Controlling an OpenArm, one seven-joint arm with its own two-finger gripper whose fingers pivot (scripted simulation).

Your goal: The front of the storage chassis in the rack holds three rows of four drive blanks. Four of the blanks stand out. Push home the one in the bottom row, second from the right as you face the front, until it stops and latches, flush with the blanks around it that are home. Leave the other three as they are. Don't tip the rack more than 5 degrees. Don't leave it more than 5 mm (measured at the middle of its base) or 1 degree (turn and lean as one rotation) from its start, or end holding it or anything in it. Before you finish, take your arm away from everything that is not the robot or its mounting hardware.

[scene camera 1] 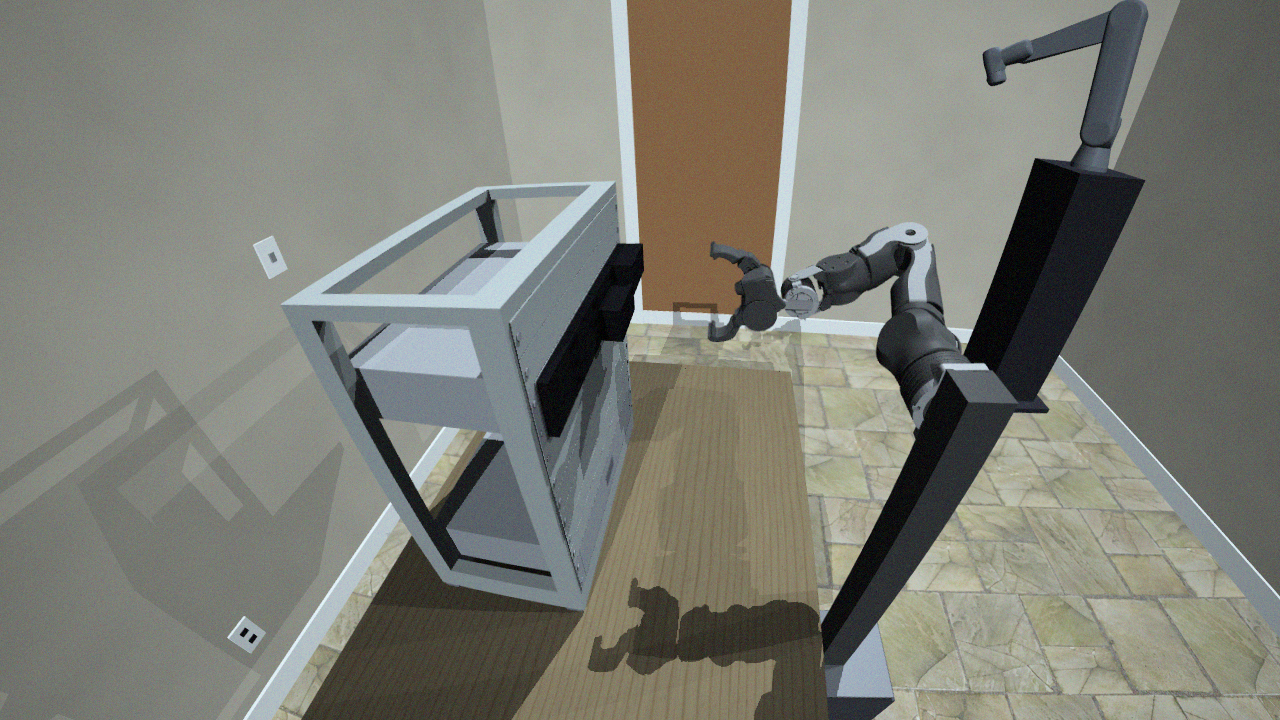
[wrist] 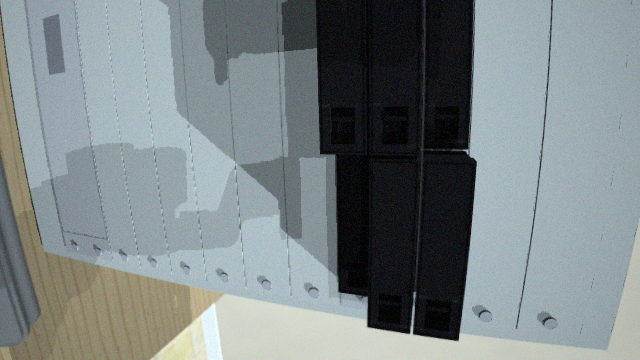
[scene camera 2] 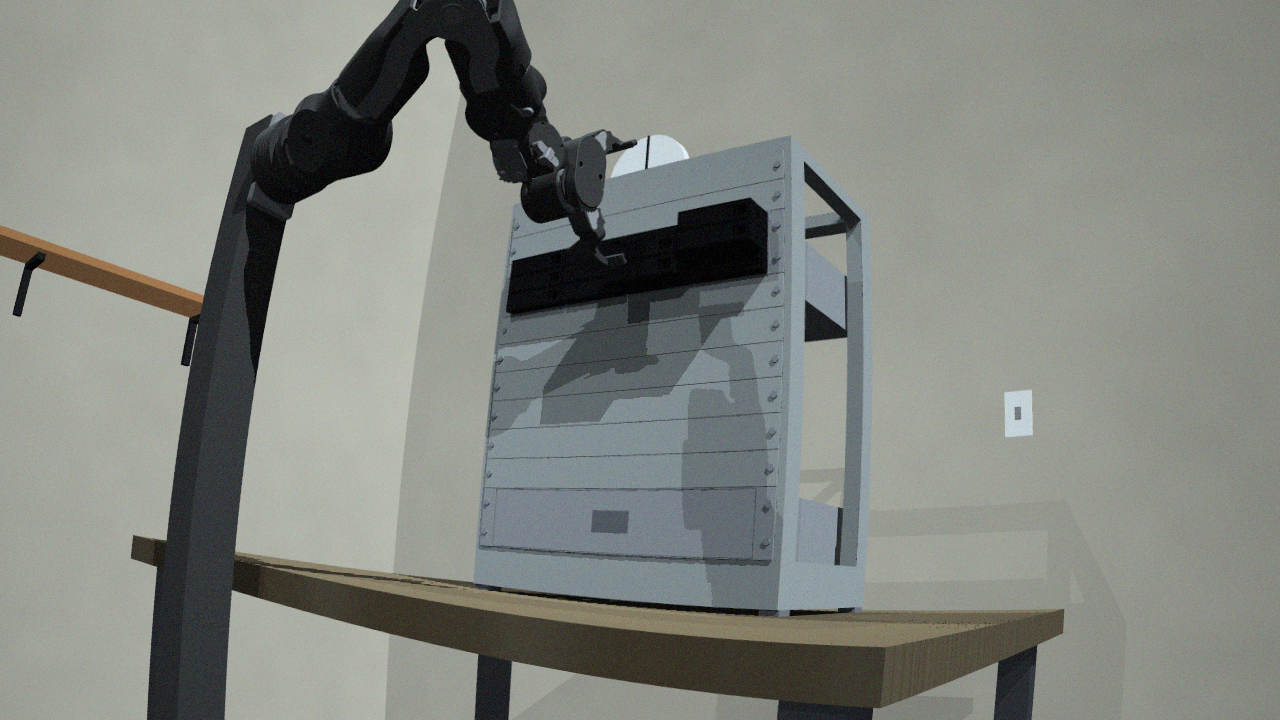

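Note:
There is a dark robot column (scene camera 1: 970, 410) that I can see. My gripper is visible to me in scene camera 2, my gripper being at (scene camera 2: 614, 204), and scene camera 1 shows it too, the gripper (scene camera 1: 709, 292).

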